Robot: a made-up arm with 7 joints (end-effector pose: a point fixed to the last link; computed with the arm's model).
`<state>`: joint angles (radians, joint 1 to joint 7).
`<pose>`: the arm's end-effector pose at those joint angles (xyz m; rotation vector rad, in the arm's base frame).
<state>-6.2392 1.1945 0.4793 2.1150 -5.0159 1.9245 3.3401</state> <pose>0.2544 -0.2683 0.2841 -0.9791 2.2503 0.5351</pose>
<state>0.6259 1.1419 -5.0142 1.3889 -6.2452 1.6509 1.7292</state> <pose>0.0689 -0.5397 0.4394 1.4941 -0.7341 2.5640</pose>
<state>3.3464 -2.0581 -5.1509 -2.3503 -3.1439 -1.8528 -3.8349</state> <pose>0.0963 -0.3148 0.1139 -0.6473 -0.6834 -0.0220</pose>
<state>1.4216 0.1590 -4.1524 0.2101 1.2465 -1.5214 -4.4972</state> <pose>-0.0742 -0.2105 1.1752 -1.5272 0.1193 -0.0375</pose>
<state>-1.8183 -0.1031 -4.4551 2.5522 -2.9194 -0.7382 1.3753</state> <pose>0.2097 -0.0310 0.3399 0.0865 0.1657 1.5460</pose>
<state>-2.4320 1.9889 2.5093 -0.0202 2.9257 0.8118 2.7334</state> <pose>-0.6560 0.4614 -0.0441 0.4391 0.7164 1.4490</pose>
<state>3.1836 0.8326 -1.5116 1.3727 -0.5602 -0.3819 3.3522</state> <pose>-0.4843 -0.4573 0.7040 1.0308 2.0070 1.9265</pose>
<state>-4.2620 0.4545 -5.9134 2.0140 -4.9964 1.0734 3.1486</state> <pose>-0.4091 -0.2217 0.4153 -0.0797 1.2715 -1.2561</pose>
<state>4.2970 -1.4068 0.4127 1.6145 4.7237 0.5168 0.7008</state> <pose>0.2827 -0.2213 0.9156 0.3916 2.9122 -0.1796</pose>
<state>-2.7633 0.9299 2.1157 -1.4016 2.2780 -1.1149 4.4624</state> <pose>-0.7016 -0.0616 0.4919 1.7275 -0.3877 2.1562</pose>
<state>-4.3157 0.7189 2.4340 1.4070 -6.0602 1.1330 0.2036</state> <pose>-0.2443 0.1356 0.9118 1.3181 0.3883 -0.7793</pose>
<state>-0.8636 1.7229 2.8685 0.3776 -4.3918 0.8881 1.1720</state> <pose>0.5346 0.7126 0.4120 1.0976 1.4732 -1.2461</pose>
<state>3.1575 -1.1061 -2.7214 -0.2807 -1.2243 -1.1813 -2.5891</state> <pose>0.6552 -0.0507 0.9292 0.0327 2.8811 1.0200</pose>
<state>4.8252 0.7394 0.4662 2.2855 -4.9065 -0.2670 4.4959</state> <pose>0.2088 0.3049 0.2014 0.2416 0.1487 -2.3815</pose>
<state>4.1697 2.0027 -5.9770 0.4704 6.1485 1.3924 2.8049</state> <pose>-0.1954 0.5202 -0.1904 -0.8314 0.0666 1.6387</pose>
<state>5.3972 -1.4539 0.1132 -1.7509 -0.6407 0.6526 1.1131</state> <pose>-0.3436 -0.3021 -0.0633 -0.6271 0.4515 -1.6808</pose>
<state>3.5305 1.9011 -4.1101 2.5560 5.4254 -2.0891 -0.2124</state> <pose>-0.1764 0.2382 0.5231 2.2882 0.4518 1.4588</pose>
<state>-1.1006 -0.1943 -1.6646 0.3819 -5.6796 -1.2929 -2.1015</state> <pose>-0.1426 -0.1797 1.2055 -1.5353 1.9037 1.4532</pose>
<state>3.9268 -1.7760 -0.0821 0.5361 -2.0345 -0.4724 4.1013</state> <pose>0.6665 -0.5848 0.4848 -2.2031 -0.6793 1.0346</pose>
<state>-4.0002 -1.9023 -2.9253 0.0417 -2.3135 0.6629 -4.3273</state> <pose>0.5255 0.7023 0.1007 1.2146 1.3255 -1.5020</pose>
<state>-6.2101 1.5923 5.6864 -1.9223 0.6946 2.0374 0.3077</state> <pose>0.3761 -0.3072 0.6006 -1.2738 0.0354 1.9356</pose>
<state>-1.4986 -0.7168 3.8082 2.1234 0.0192 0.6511 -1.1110</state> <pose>-0.2554 -0.2621 0.2617 0.4184 0.2485 -0.1773</pose>
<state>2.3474 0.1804 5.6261 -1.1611 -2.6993 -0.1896 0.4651</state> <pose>-0.0650 0.3870 1.0793 2.2041 0.5979 -0.1999</pose>
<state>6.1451 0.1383 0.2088 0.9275 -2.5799 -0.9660 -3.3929</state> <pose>0.5030 -0.1033 0.9446 -1.5626 0.7089 2.3666</pose>
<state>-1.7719 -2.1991 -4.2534 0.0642 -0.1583 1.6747 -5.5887</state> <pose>0.2671 -0.5603 -0.1388 -0.8525 -1.4469 1.6700</pose>
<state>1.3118 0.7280 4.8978 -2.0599 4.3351 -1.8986 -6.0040</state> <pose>-0.2831 -0.3333 0.5556 0.2725 -1.8446 -2.3957</pose>
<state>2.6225 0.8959 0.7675 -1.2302 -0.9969 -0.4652 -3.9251</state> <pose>-0.0274 -0.3380 1.0375 -1.2648 -2.1368 0.3840</pose>
